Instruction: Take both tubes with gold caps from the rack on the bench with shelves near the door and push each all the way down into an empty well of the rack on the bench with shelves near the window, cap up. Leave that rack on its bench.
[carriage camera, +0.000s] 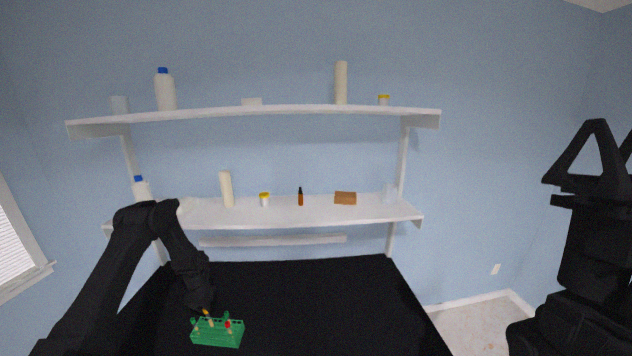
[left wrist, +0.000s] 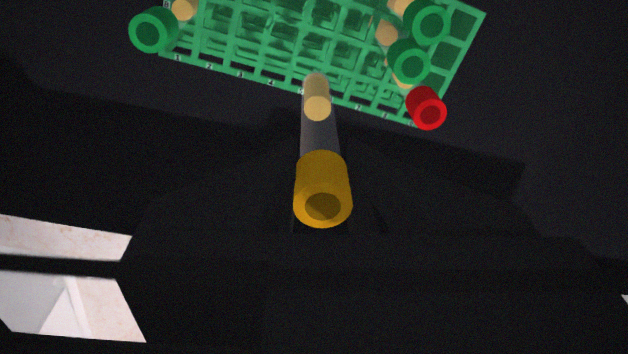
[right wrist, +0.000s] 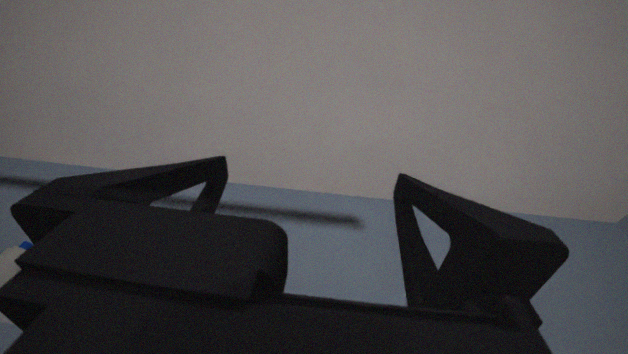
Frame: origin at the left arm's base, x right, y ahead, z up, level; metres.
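Where they show: left gripper, fingertip midpoint: (carriage camera: 207, 311) (left wrist: 321, 153); right gripper, fingertip midpoint: (carriage camera: 620, 122) (right wrist: 310, 174).
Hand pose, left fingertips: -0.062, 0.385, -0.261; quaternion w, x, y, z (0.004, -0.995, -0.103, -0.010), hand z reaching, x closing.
After its pixels a point has its place, as x, y, z.
My left gripper (carriage camera: 202, 306) {-0.062, 0.385, -0.261} (left wrist: 321, 153) {-0.062, 0.385, -0.261} is shut on a gold-capped tube (carriage camera: 210, 322) {-0.057, 0.374, -0.310} (left wrist: 322, 185) {-0.064, 0.388, -0.237}, held cap up and leaning slightly. The tube's lower end overlaps the numbered edge of the green rack (carriage camera: 216, 340) {-0.065, 0.375, -0.436} (left wrist: 193, 61) {-0.138, 0.360, -0.388} around columns 5 and 6 in the left wrist view. I cannot tell whether it has entered a well. The rack stands on the black bench (carriage camera: 320, 300) {0.389, 0.574, -0.445} and holds a red-capped tube (carriage camera: 227, 324) {0.007, 0.379, -0.327} (left wrist: 427, 114) {0.001, 0.384, -0.325} and several green-capped tubes, with many empty wells. My right gripper (right wrist: 310, 174) {0.684, 0.052, 0.428} is open and empty, raised far from the rack. Another gold-capped tube does not show.
A lower white shelf (carriage camera: 310, 217) {0.348, 0.631, 0.012} and an upper white shelf (carriage camera: 290, 110) {0.283, 0.598, 0.450} run behind the bench and carry bottles, jars and a brown box (carriage camera: 345, 198) {0.524, 0.748, 0.045}. A window (carriage camera: 12, 245) {-1.404, 0.608, -0.174} is at the left. A wall outlet (carriage camera: 495, 269) {2.010, 0.923, -0.804} is at the right.
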